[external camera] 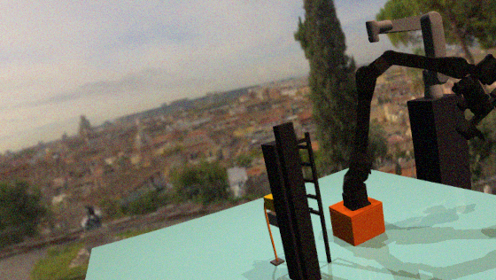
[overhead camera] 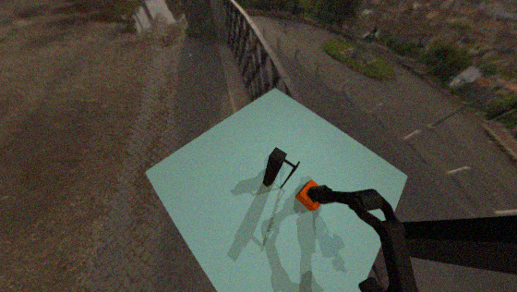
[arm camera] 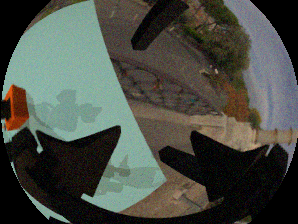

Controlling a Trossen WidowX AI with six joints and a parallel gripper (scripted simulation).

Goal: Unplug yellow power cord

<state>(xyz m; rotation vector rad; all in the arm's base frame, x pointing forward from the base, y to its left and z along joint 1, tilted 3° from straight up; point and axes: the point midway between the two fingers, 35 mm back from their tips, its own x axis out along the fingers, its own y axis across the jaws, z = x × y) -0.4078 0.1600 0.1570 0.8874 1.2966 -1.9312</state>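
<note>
Now: gripper tip 67 cm short of the yellow plug, 10 cm to the left of it and 3 cm above it.
</note>
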